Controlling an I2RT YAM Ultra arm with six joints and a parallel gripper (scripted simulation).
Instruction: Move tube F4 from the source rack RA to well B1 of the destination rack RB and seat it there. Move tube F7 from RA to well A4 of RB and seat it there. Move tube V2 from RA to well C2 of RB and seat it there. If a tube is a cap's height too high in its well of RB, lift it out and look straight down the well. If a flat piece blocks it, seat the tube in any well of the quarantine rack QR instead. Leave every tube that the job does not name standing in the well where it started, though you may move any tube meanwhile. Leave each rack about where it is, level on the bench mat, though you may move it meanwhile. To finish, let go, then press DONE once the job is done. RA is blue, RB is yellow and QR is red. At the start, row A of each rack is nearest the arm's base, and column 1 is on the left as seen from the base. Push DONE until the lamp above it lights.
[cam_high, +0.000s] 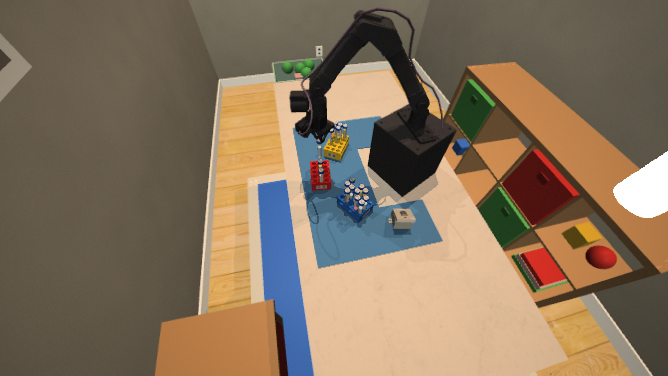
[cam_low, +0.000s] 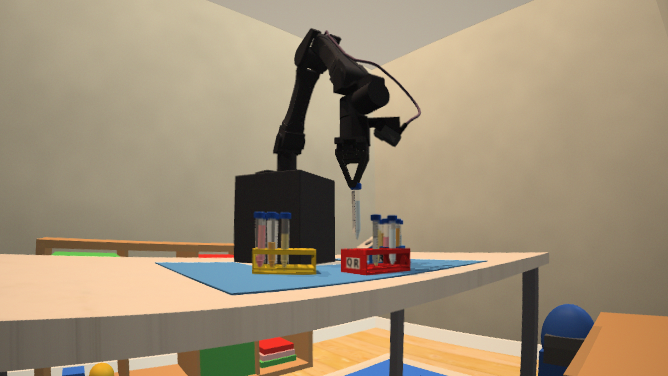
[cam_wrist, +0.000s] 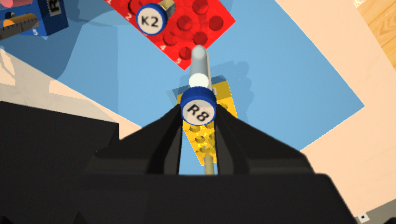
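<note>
The tube R8 lies 60 mm below my hand and 10 mm ahead of it. From my hand the other things lie so: red rack 160 mm below, 50 mm to the left, 20 mm ahead; rack RB 160 mm below, 110 mm behind, 100 mm to the right; tube 120 mm below, 50 mm to the left, 20 mm ahead.
</note>
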